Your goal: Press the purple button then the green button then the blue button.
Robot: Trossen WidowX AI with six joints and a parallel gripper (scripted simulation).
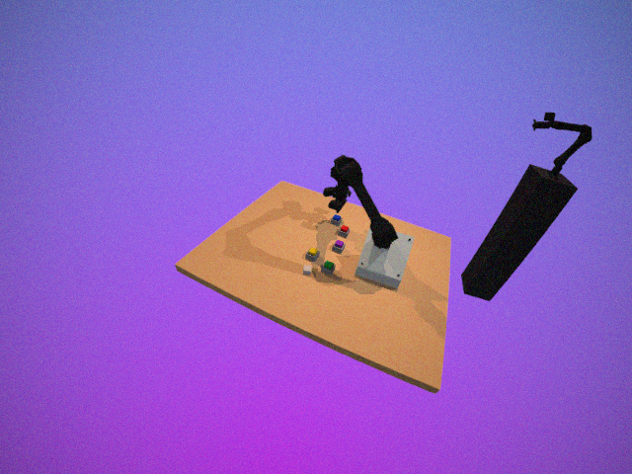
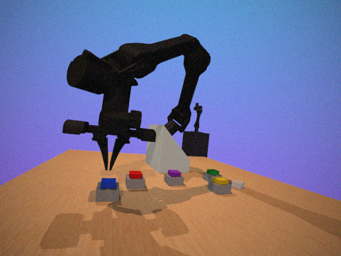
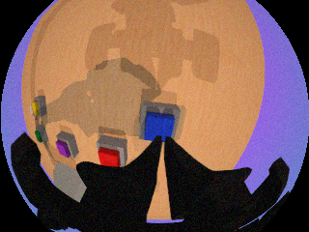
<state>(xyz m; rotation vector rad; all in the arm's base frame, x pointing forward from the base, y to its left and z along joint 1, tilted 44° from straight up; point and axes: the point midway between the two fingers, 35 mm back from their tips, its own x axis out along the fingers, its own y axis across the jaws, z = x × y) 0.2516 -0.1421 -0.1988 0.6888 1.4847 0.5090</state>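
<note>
Right now the blue button is 3 cm below my gripper tip. Round my gripper tip: yellow button 31 cm to the left, 3 cm below, 3 cm ahead; then red button 8 cm to the left, 6 cm behind, 3 cm below; then purple button 21 cm to the left, 7 cm behind, 3 cm below.
</note>
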